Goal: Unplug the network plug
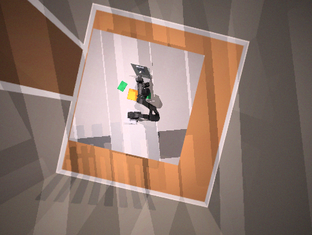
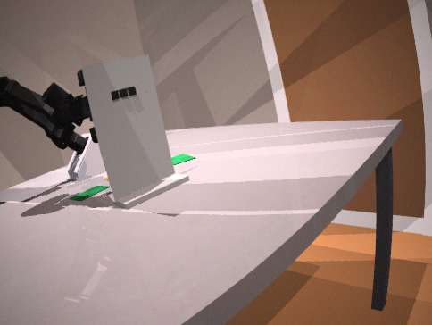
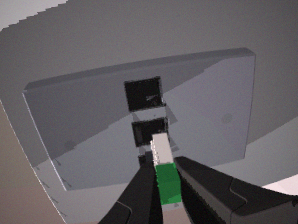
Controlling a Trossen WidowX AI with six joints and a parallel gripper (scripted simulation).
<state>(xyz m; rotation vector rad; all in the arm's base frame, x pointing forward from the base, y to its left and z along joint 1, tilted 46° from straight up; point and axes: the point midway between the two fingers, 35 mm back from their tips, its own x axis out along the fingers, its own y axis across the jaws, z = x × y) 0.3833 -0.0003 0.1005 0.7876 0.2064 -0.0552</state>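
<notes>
My gripper tip is 18 cm past the orange square, 9 cm to the right of it and 22 cm above it. From my gripper tip the other things lie so: network plug (right at my gripper tip); then grey upright panel (5 cm ahead, 9 cm below).
</notes>
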